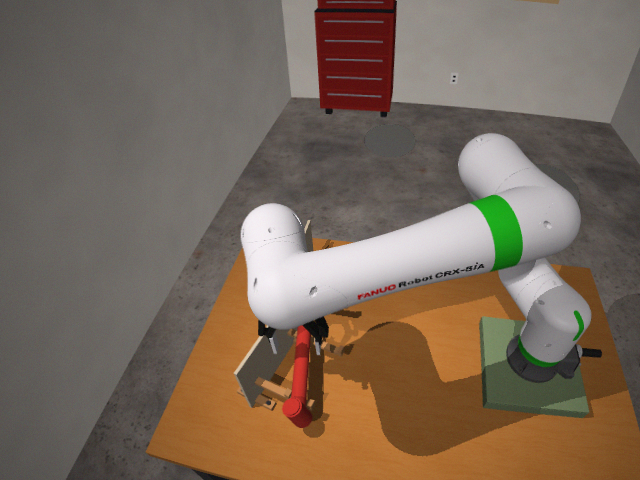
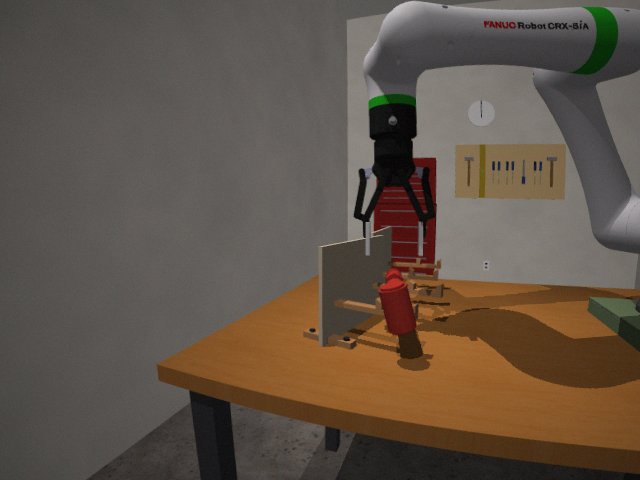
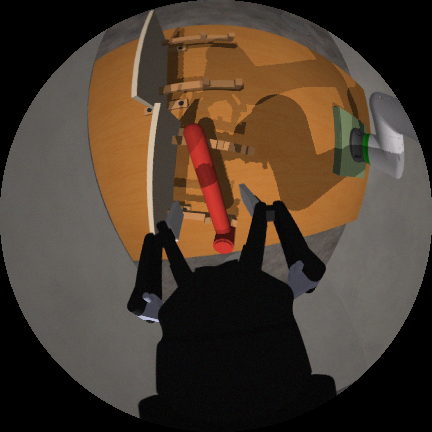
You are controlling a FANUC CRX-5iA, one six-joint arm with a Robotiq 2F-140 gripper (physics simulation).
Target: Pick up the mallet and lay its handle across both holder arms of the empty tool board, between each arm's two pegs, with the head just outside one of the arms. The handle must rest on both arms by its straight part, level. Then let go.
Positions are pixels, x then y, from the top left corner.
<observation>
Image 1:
my gripper: 297, 349
red mallet: 294, 408
tool board: 253, 374
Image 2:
my gripper: 394, 254
red mallet: 394, 295
tool board: 349, 281
tool board: 387, 232
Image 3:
my gripper: 209, 199
red mallet: 193, 133
tool board: 165, 133
</observation>
